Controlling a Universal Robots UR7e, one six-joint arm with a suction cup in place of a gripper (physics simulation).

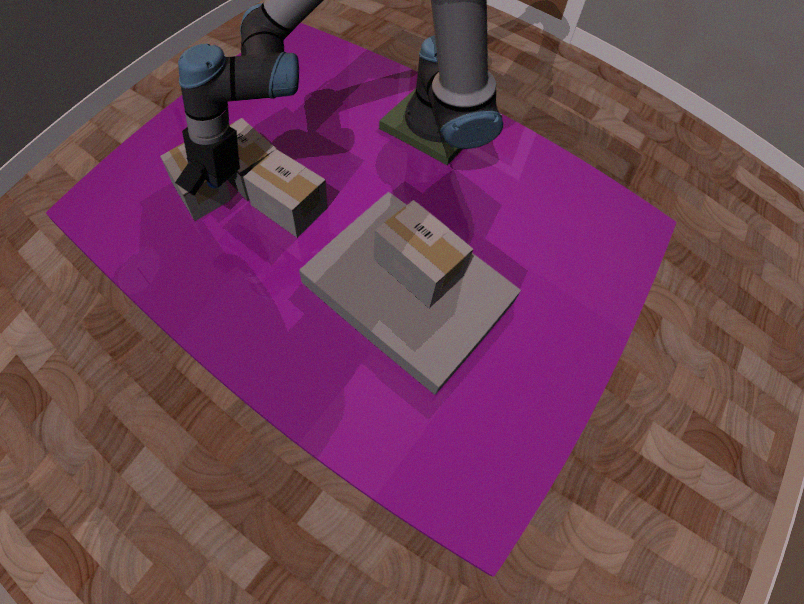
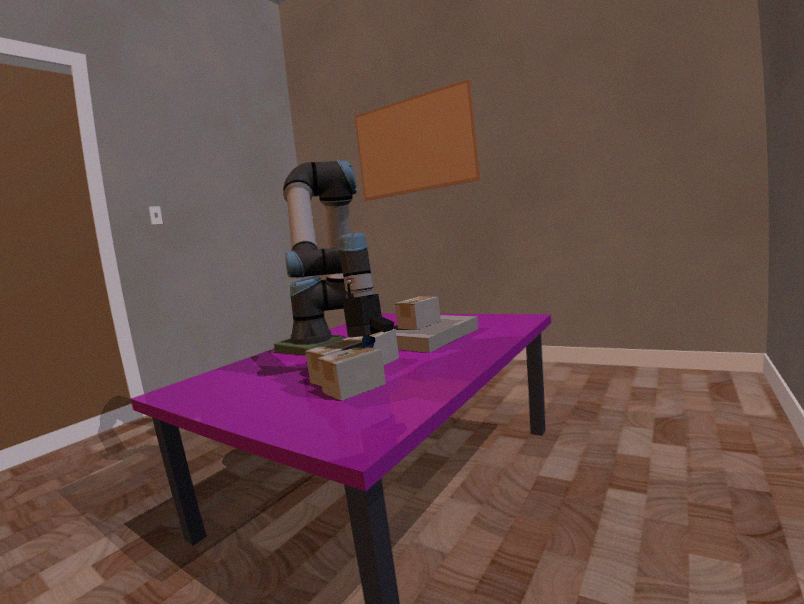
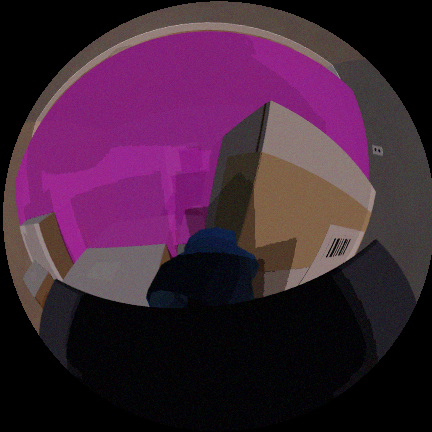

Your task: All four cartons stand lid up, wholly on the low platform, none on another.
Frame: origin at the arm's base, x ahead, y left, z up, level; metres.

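Seen in the pictures: hand at its tool point: (image 3: 206, 248); arm's base at its link origin: (image 2: 311, 339).
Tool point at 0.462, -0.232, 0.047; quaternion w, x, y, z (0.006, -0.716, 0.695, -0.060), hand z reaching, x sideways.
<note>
Pixels of each thing's top centre, then the offset from my tool point to it, as dx, dy, dz. Level surfaces: height alone.
- low grey platform at its top centre: (image 1: 411, 279) (image 2: 426, 324) -0.064, +0.425, -0.028
- carton at its top centre: (image 1: 424, 239) (image 2: 416, 299) -0.092, +0.422, +0.065
- purple table top at its surface level: dz -0.076
The low grey platform (image 1: 351, 285) (image 2: 448, 327) lies at the middle of the purple table. One carton (image 1: 421, 249) (image 2: 418, 312) stands on it lid up, tape and barcode on top. Three cartons huddle at the table's left: a right one (image 1: 283, 188) (image 3: 306, 193) lid up, a back one (image 1: 249, 136), and a left one (image 1: 173, 161) (image 2: 353, 373) (image 3: 112, 270). My suction cup (image 1: 206, 189) (image 2: 366, 340) (image 3: 209, 250) is down among them, pressed onto the left carton close beside the right one. The contact spot is hidden by the tool.
The robot base stands on a green plate (image 1: 421, 133) behind the platform. The purple table top (image 1: 454, 422) (image 2: 292, 416) has its left edge close to the carton cluster. The room's wooden floor lies around the table.
</note>
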